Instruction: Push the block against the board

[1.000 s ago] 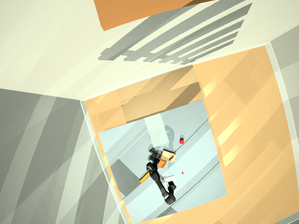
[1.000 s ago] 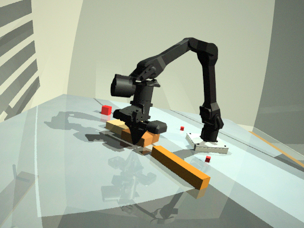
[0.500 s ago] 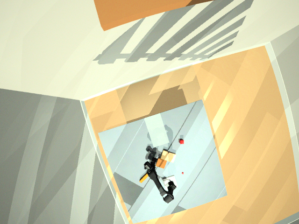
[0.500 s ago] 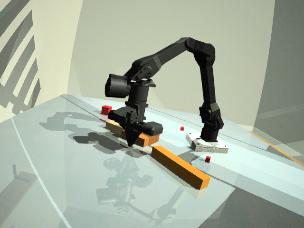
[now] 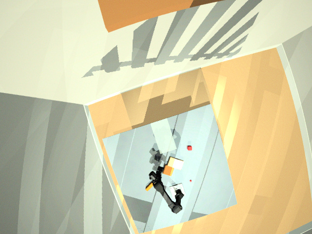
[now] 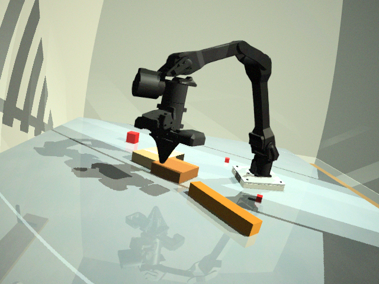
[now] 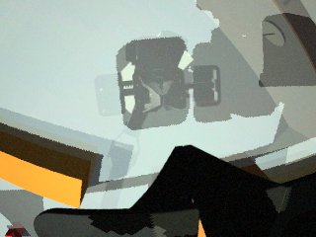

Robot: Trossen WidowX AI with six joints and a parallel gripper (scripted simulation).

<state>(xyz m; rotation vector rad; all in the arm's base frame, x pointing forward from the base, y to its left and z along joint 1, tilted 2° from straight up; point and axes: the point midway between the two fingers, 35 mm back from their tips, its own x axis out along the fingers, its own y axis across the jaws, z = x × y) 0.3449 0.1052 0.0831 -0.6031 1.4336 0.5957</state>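
The orange square block lies 60 mm behind my gripper tip, 100 mm to the right of it and 50 mm below it. Round my gripper tip: flat pale block 10 mm behind, 210 mm to the right, 50 mm below; red cube 80 mm ahead, 420 mm to the right, 40 mm below; long orange board 130 mm behind, 120 mm to the left, 50 mm below.
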